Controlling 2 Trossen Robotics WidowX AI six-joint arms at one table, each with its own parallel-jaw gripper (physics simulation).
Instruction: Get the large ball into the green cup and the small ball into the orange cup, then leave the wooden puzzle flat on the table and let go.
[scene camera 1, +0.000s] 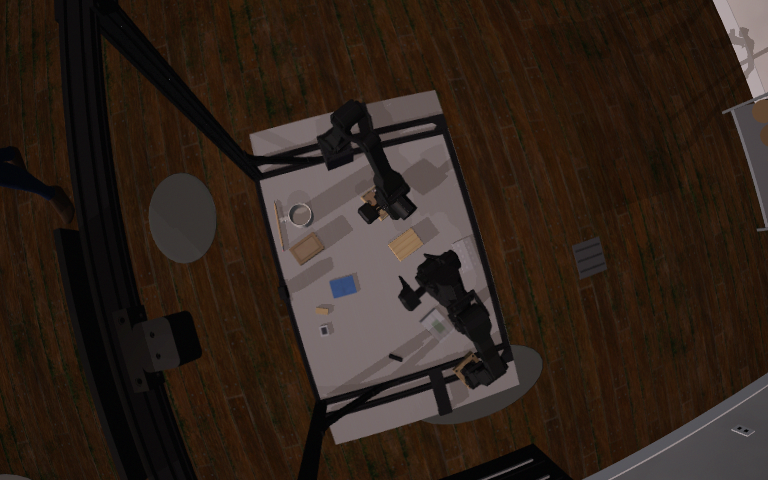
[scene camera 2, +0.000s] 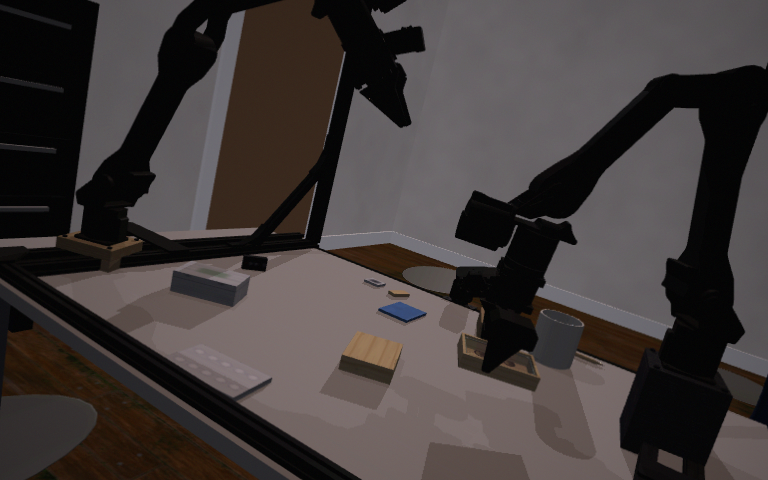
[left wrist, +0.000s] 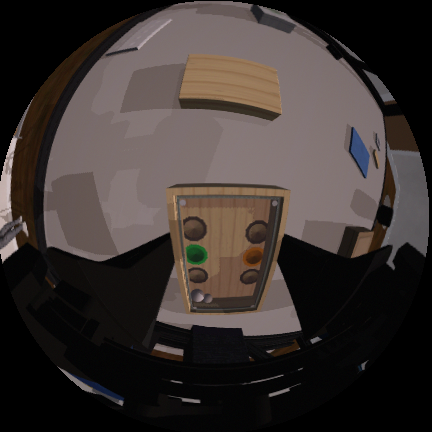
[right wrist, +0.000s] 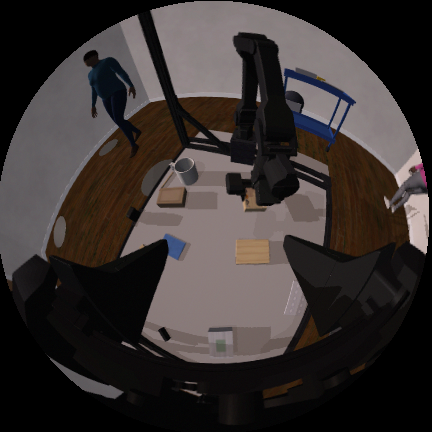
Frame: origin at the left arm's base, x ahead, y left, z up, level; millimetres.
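Where they show: left gripper, fingertip midpoint: (scene camera 1: 381, 207) (scene camera 2: 483, 359) (left wrist: 226, 237) (right wrist: 252, 200); right gripper, fingertip midpoint: (scene camera 1: 411, 265) (scene camera 2: 406, 126) (right wrist: 226, 243); left arm's base, link origin: (scene camera 1: 335, 144) (scene camera 2: 685, 369) (right wrist: 244, 134); right arm's base, link origin: (scene camera 1: 471, 371) (scene camera 2: 102, 238).
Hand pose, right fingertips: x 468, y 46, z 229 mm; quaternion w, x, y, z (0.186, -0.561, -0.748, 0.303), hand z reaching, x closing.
Note:
Things, the pixels of their top centre, and the offset from my right fingertips. "pt": a spot on its surface instead.
- wooden puzzle, top centre: (left wrist: 230, 277) (scene camera 2: 500, 349) (right wrist: 253, 191) (scene camera 1: 378, 202) 22 mm left, 230 mm back, 273 mm down
- green cup, surface spot: (left wrist: 196, 254) pt 45 mm left, 224 mm back, 283 mm down
- orange cup, surface spot: (left wrist: 253, 256) pt 9 mm left, 215 mm back, 280 mm down
- large ball, top centre: (left wrist: 196, 299) 32 mm left, 275 mm back, 290 mm down
- small ball, top centre: (left wrist: 207, 301) 21 mm left, 278 mm back, 293 mm down
- wooden block, top centre: (left wrist: 233, 75) (scene camera 2: 374, 349) (right wrist: 252, 250) (scene camera 1: 406, 244) 62 mm left, 60 mm back, 327 mm down
- grey mug, surface spot: (scene camera 2: 557, 342) pt 205 mm right, 297 mm back, 300 mm down
- brown box, top centre: (left wrist: 362, 247) (scene camera 1: 306, 248) (right wrist: 169, 194) 271 mm right, 179 mm back, 315 mm down
- blue flat piece, top centre: (scene camera 2: 403, 310) (left wrist: 361, 152) (right wrist: 170, 245) (scene camera 1: 343, 286) 204 mm right, 5 mm back, 345 mm down
- grey box, top centre: (scene camera 2: 213, 273) (right wrist: 220, 345) (scene camera 1: 438, 326) 55 mm left, 259 mm ahead, 314 mm down
The wooden puzzle (left wrist: 227, 192) (scene camera 2: 526, 376) (right wrist: 255, 206) is a shallow box with a clear lid and several round cups. The green cup (left wrist: 196, 254) is at its left side and the orange cup (left wrist: 253, 256) at its right in the left wrist view; both look empty. The large ball (left wrist: 197, 295) and the small ball (left wrist: 208, 298) lie together near the lower left corner, outside the cups. My left gripper (left wrist: 226, 237) is shut on the puzzle's two long sides. Any gap below the puzzle is unclear. My right gripper (right wrist: 226, 243) (scene camera 2: 399, 116) is open, empty and high above the table.
A wooden block (scene camera 1: 405, 244) (scene camera 2: 372, 350) (left wrist: 230, 85) (right wrist: 252, 251) lies between the arms. A grey mug (scene camera 2: 557, 342) (right wrist: 186, 172) and a brown box (scene camera 1: 306, 248) (right wrist: 171, 196) stand near the puzzle. A blue flat piece (scene camera 1: 343, 285) (scene camera 2: 402, 311) and a grey box (scene camera 2: 209, 291) are farther off.

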